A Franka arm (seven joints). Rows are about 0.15 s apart.
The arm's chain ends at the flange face. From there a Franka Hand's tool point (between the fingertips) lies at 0.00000 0.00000 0.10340 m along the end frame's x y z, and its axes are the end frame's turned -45 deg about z.
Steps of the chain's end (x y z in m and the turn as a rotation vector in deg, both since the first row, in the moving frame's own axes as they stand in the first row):
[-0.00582 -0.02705 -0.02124 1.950 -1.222 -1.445]
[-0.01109 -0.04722 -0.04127 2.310 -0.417 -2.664]
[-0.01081 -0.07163 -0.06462 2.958 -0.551 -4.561]
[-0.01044 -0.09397 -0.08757 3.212 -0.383 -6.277]
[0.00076 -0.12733 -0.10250 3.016 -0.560 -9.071]
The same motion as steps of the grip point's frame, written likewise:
[0.01589 -0.02730 -0.02132 2.243 0.515 -1.445]
[0.02788 -0.04477 -0.04136 1.928 1.339 -2.664]
[0.04590 -0.06289 -0.06476 2.481 1.702 -4.561]
[0.06241 -0.07860 -0.08773 2.542 2.000 -6.277]
[0.09333 -0.09429 -0.10265 2.529 1.737 -9.071]

